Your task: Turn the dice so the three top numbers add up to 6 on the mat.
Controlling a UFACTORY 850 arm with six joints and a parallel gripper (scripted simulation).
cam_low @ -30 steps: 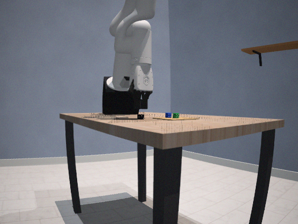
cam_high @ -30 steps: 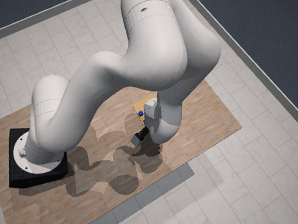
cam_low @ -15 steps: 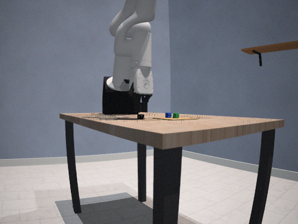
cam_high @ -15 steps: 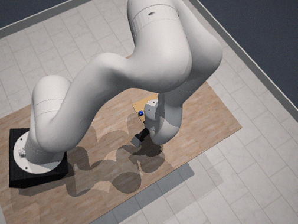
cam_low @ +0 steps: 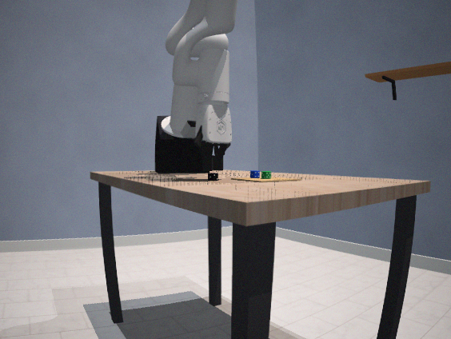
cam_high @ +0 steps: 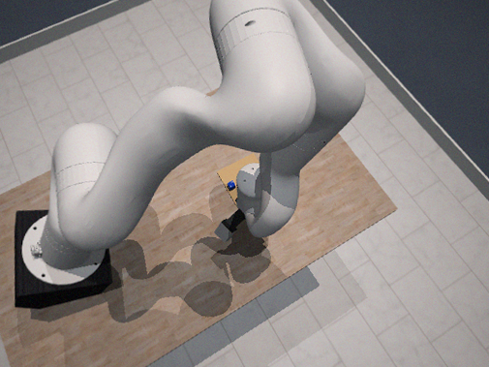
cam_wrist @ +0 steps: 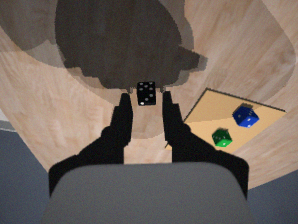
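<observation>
My hand is 4 cm above the black die. From my hand the other things lie so: blue die (14 cm to the left, 3 cm below, 2 cm behind); tan mat (14 cm to the left, 4 cm below, 3 cm ahead); green die (14 cm to the left, 3 cm below, 3 cm ahead).
</observation>
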